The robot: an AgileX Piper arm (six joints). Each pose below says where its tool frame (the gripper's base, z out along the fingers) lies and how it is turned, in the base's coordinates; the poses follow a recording.
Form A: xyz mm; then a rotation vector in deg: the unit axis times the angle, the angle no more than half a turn.
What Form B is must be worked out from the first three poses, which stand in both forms.
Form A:
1: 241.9, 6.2, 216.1, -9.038, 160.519, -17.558
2: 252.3, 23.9, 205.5, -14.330, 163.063, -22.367
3: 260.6, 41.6, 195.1, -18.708, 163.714, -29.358
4: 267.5, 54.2, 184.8, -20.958, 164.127, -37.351
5: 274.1, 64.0, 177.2, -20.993, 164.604, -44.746
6: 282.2, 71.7, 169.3, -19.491, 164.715, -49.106
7: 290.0, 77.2, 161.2, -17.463, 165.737, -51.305
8: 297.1, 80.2, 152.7, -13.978, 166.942, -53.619
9: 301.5, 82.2, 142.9, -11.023, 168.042, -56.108
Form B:
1: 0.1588, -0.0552, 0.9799, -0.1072, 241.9, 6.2, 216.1
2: 0.1287, -0.0860, 0.9788, -0.1343, 252.3, 23.9, 205.5
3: 0.1100, -0.1111, 0.9722, -0.1743, 260.6, 41.6, 195.1
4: 0.0904, -0.1231, 0.9636, -0.2193, 267.5, 54.2, 184.8
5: 0.0709, -0.1218, 0.9553, -0.2597, 274.1, 64.0, 177.2
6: 0.0612, -0.1125, 0.9504, -0.2833, 282.2, 71.7, 169.3
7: 0.0491, -0.1000, 0.9493, -0.2939, 290.0, 77.2, 161.2
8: 0.0358, -0.0794, 0.9485, -0.3046, 297.1, 80.2, 152.7
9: 0.0218, -0.0621, 0.9465, -0.3160, 301.5, 82.2, 142.9
